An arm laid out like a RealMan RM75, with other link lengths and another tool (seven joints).
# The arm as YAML. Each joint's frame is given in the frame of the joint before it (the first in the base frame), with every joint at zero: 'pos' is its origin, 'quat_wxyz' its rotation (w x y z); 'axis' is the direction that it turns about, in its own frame. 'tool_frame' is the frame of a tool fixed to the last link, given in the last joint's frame.
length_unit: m
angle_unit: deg
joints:
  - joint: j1
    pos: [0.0, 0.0, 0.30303]
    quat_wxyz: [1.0, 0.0, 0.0, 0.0]
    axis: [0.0, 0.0, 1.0]
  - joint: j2
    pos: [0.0, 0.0, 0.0]
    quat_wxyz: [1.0, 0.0, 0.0, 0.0]
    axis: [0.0, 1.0, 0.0]
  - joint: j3
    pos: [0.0, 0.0, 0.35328]
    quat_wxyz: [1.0, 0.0, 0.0, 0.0]
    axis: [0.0, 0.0, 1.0]
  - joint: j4
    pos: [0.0, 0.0, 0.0]
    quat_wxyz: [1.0, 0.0, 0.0, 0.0]
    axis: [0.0, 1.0, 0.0]
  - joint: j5
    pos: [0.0, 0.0, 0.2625]
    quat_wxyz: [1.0, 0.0, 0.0, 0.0]
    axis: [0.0, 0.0, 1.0]
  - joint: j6
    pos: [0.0, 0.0, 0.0]
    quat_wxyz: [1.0, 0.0, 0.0, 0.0]
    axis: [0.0, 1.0, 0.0]
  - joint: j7
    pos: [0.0, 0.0, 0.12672]
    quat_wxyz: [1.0, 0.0, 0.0, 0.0]
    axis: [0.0, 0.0, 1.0]
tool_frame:
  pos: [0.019, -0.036, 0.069]
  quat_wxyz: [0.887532, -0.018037, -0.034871, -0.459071]
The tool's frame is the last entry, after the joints.
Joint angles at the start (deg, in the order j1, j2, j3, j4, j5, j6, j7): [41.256 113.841 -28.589 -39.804 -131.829 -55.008 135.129]
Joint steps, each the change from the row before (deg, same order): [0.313 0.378 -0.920 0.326 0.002 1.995 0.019]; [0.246 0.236 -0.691 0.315 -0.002 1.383 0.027]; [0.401 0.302 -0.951 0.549 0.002 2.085 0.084]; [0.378 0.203 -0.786 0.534 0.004 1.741 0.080]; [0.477 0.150 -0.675 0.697 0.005 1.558 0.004]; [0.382 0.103 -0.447 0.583 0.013 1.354 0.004]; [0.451 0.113 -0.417 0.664 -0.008 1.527 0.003]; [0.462 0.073 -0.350 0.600 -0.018 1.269 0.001]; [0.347 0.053 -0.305 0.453 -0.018 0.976 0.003]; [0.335 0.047 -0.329 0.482 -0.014 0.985 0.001]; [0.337 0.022 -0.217 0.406 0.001 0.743 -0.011]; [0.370 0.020 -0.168 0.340 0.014 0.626 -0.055]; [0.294 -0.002 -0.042 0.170 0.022 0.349 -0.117]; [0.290 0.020 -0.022 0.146 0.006 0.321 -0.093]
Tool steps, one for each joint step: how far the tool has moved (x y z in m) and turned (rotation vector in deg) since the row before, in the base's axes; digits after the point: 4 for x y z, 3 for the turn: [-0.0016 0.0040 -0.0039 0.564 -0.897 -0.179]; [-0.0013 0.0028 -0.0030 0.314 -0.624 -0.110]; [-0.0019 0.0042 -0.0041 0.535 -0.860 -0.215]; [-0.0017 0.0037 -0.0032 0.441 -0.713 -0.167]; [-0.0023 0.0037 -0.0038 0.270 -0.603 -0.078]; [-0.0014 0.0030 -0.0024 0.370 -0.470 -0.143]; [-0.0016 0.0034 -0.0025 0.463 -0.506 -0.179]; [-0.0021 0.0033 -0.0021 0.358 -0.436 -0.081]; [-0.0016 0.0025 -0.0016 0.261 -0.371 -0.050]; [-0.0014 0.0023 -0.0017 0.239 -0.385 -0.065]; [-0.0018 0.0022 -0.0013 0.181 -0.265 0.009]; [-0.0024 0.0025 -0.0010 0.161 -0.241 0.115]; [-0.0022 0.0021 -0.0001 0.137 -0.176 0.188]; [-0.0023 0.0020 -0.0003 0.125 -0.141 0.182]
